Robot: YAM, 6 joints.
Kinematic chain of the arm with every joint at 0, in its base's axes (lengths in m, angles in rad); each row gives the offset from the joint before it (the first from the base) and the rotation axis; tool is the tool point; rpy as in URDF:
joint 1: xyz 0 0 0.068 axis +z
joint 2: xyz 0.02 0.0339 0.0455 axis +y
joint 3: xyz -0.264 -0.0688 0 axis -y
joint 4: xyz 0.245 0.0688 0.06 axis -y
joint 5: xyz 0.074 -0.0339 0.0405 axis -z
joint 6: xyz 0.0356 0 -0.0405 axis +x
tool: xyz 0 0 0 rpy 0 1.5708 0
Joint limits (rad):
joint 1: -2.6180..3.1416
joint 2: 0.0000..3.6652
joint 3: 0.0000..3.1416
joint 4: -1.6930..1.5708
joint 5: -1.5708..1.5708
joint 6: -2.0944..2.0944
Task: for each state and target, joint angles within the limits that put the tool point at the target. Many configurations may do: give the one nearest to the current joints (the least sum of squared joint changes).
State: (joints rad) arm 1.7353 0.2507 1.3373 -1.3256 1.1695 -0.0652
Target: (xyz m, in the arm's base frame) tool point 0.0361 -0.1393 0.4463
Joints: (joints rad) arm 1.5946 0.2784 1.5845 -1.2140 1.1701 -0.0652
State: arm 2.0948 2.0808 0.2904 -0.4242 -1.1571 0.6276
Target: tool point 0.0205 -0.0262 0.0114
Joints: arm 2.7304 2.8207 0.1073 -0.1503 -0.4606 0.6276
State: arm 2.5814 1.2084 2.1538 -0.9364 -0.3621 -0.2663
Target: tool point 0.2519 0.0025 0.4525
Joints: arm 3.1416 0.2648 2.0751 -1.3754 0.0702 -0.2663
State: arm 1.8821 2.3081 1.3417 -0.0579 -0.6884 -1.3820
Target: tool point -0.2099 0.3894 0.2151
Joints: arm 2.0121 1.9682 1.3973 -0.0659 -0.7205 -1.3820
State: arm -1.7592 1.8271 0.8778 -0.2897 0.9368 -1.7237
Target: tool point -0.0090 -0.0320 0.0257
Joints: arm -1.3704 2.0503 0.1030 -0.4476 0.4409 -1.7237
